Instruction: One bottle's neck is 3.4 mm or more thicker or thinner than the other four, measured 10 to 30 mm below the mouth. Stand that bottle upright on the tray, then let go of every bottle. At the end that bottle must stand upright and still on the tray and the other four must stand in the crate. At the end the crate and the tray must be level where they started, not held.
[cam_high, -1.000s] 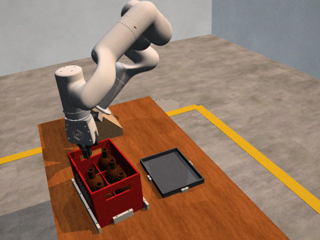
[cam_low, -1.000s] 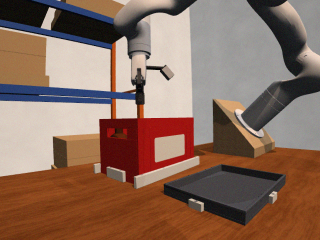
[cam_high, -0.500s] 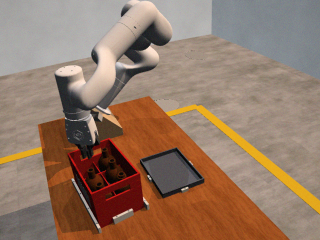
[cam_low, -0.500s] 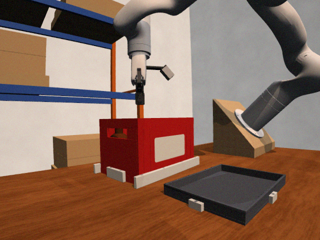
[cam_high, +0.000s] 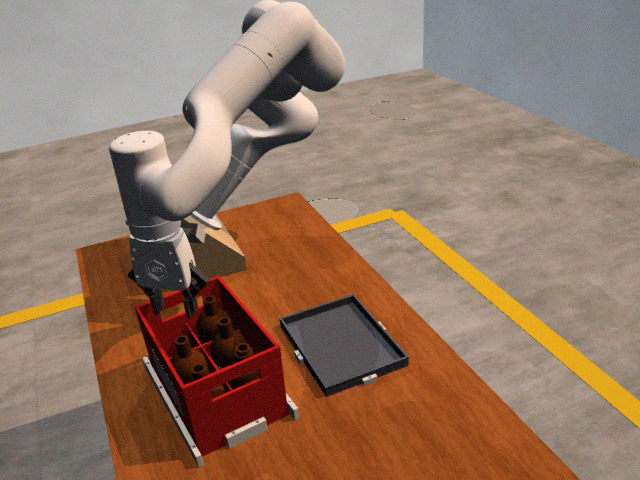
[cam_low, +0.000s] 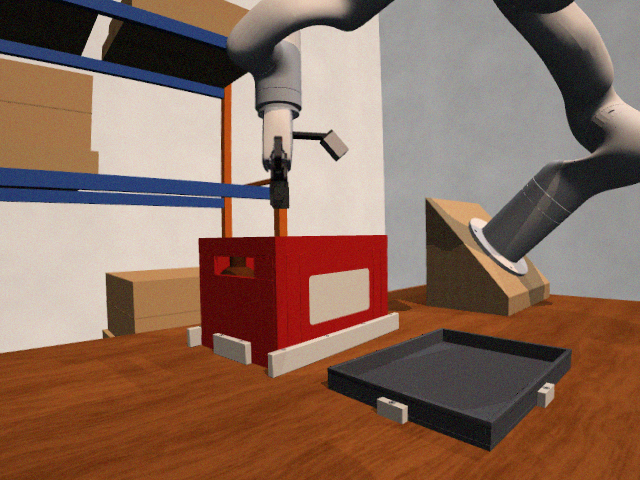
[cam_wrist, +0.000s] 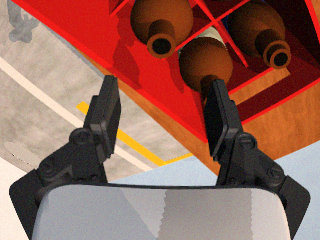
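Right now my hand is 4 cm to the right of the red crate and 16 cm above it. Round my hand: dark grey tray 3 cm ahead, 33 cm to the left, 23 cm below; brown bottle 9 cm ahead, 16 cm below.
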